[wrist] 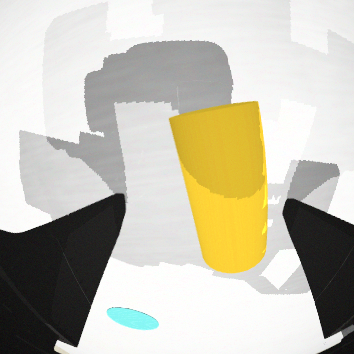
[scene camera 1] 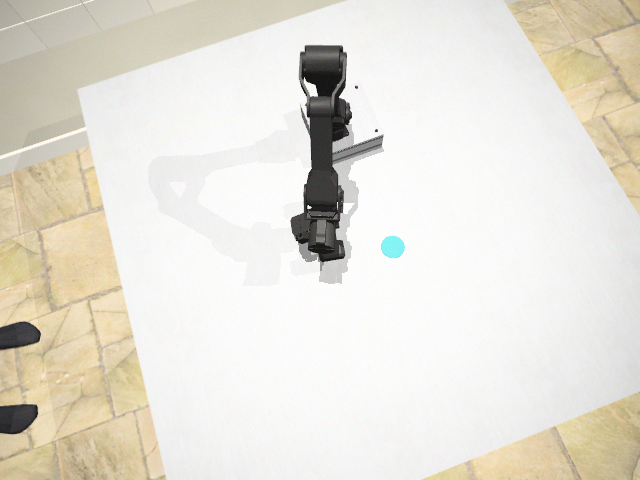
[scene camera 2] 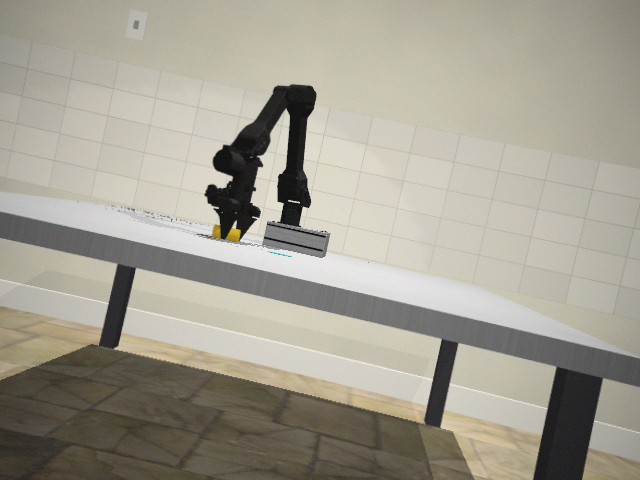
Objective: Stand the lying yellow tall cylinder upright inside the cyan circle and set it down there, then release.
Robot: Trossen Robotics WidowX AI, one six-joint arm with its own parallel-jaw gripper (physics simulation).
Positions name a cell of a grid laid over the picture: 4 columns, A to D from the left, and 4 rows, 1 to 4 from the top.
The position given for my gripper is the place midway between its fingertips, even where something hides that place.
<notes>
The table carries a yellow tall cylinder (wrist: C2). Also in view: my gripper (scene camera 2: B3) and a cyan circle (wrist: B4).
My gripper also shows in the wrist view (wrist: C3) and in scene camera 1 (scene camera 1: C2). Scene camera 1 does not show the yellow tall cylinder, which is hidden by my arm.
</notes>
